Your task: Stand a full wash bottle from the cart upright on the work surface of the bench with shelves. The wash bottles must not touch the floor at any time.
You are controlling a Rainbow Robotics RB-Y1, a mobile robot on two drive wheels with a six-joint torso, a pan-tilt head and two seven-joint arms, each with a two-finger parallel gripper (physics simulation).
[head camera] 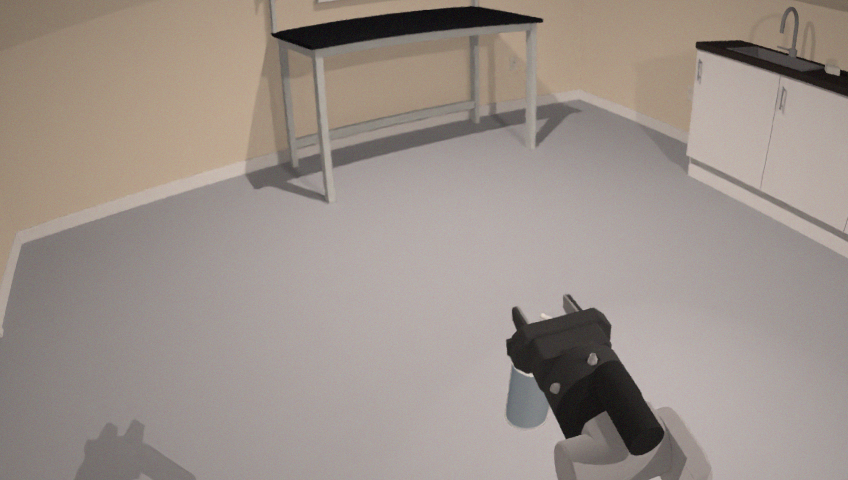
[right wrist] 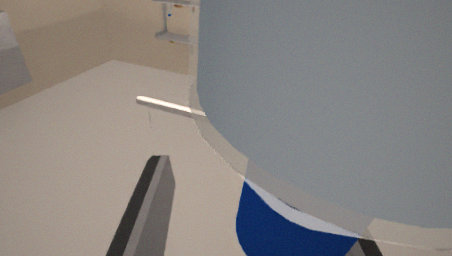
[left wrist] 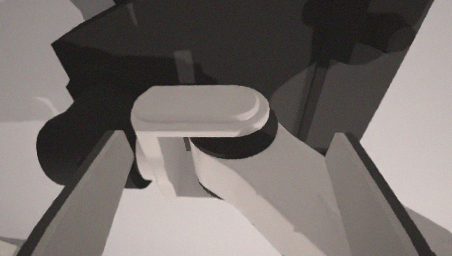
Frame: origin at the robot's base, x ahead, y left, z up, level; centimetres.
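Seen in the pictures: left gripper, fingertip midpoint: (left wrist: 228, 144); right gripper, fingertip midpoint: (head camera: 541, 306) (right wrist: 237, 168).
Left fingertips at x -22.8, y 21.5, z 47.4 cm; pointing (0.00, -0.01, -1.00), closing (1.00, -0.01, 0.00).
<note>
A point is followed by its place in that frame.
My right gripper (head camera: 544, 309) @[x 43.3, y -14.7, z 98.2 cm] (right wrist: 237, 168) @[x 43.3, y -14.7, z 98.2 cm] is shut on a wash bottle (head camera: 527, 397) @[x 36.5, y -12.6, z 89.1 cm] (right wrist: 320, 100) with a blue-grey body and a blue cap. The bottle hangs upright below the fingers, in front of the floor in the head view; its thin pale spout (right wrist: 165, 104) points left in the right wrist view. My left gripper (left wrist: 228, 144) @[x -22.8, y 21.5, z 47.4 cm] is open, with nothing between its fingers. A bench with a black work surface (head camera: 410, 26) @[x 311.0, y -0.5, z 91.4 cm] and pale legs stands at the back; uprights rise behind its top, and its upper part is cut off. The cart does not show in the head view.
White sink cabinets (head camera: 734, 113) @[x 268.5, y -188.9, z 54.4 cm] with a dark counter and a grey tap (head camera: 790, 32) stand at the right of the head view. Grey floor (head camera: 357, 285) @[x 194.2, y 27.0, z -0.1 cm] lies between the gripper and the bench. Part of a shelf frame (right wrist: 175, 37) shows at the top of the right wrist view.
</note>
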